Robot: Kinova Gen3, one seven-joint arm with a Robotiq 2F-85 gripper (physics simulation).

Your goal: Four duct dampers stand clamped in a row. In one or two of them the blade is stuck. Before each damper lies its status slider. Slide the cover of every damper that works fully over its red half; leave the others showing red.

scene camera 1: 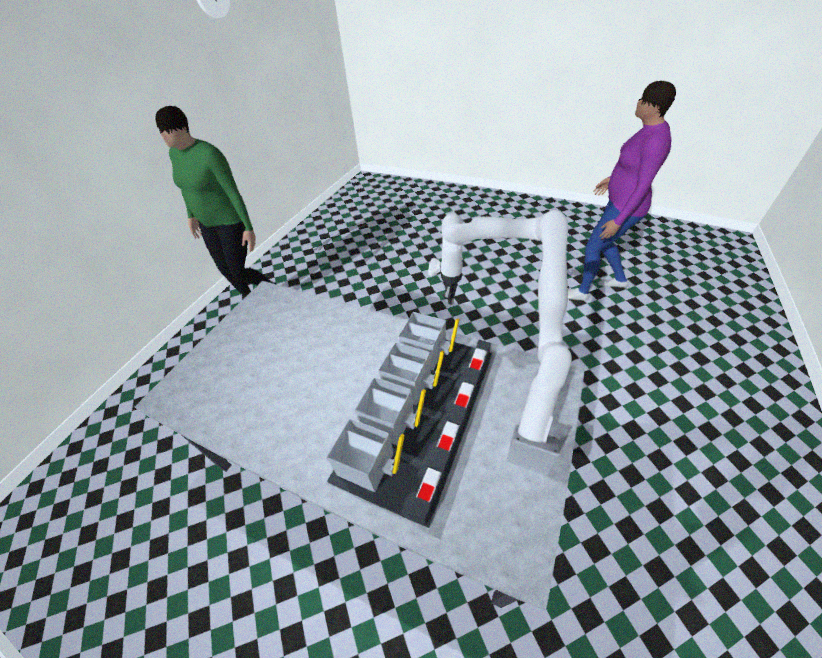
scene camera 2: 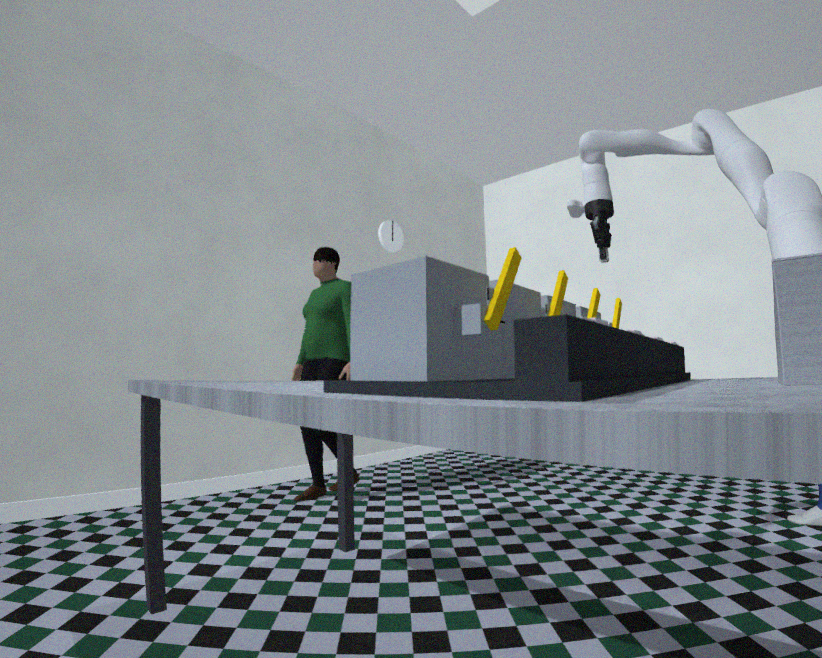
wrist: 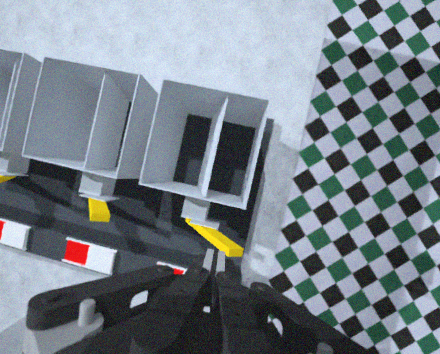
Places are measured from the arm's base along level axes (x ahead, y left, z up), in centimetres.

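Pixels of known places: gripper, between the fingertips: (scene camera 1: 450,303) (scene camera 2: 604,262) (wrist: 214,262); arm's base, origin of its link: (scene camera 1: 531,435) (scene camera 2: 816,300).
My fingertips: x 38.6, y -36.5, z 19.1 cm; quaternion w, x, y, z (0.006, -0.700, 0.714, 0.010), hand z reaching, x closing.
Ahead of a thing's pixels: the offset from my fingertips to its top centre. "spot": to the spot under its first point.
Four grey box-shaped dampers @(spot: dx +16.8, dy +59.6, dz -21.1 cm) (scene camera 1: 357,454) (scene camera 2: 388,322) stand in a row, each with a yellow lever. The far-end damper (scene camera 1: 422,330) (wrist: 202,145) has its blade @(spot: dx +9.9, dy +2.5, dz -13.8 cm) (wrist: 215,150) nearly edge-on in the wrist view, with dark openings on both sides. Its lever (scene camera 1: 453,336) (wrist: 216,238) slants. The neighbouring damper @(spot: dx +14.1, dy +29.9, dz -22.8 cm) (wrist: 82,115) has its lever (scene camera 1: 438,368) (wrist: 99,210). Four sliders (scene camera 1: 477,358) (scene camera 1: 463,395) (scene camera 1: 447,436) (scene camera 1: 428,484) show red beside white covers. My gripper (scene camera 1: 450,300) (scene camera 2: 603,257) (wrist: 214,262) is shut and empty, above the far-end lever. Its fingers partly hide the far slider @(spot: dx -12.3, dy +7.0, dz -22.8 cm) (wrist: 178,271) in the wrist view.
The dark base @(spot: dx -3.1, dy +68.9, dz -29.0 cm) (scene camera 1: 404,506) (scene camera 2: 438,389) carries the row on the grey table (scene camera 1: 274,356) (scene camera 2: 383,404). My arm's pedestal (scene camera 1: 538,452) stands beyond the slider side. A person in green (scene camera 1: 205,181) (scene camera 2: 327,315) and one in purple (scene camera 1: 641,171) stand beyond the table.
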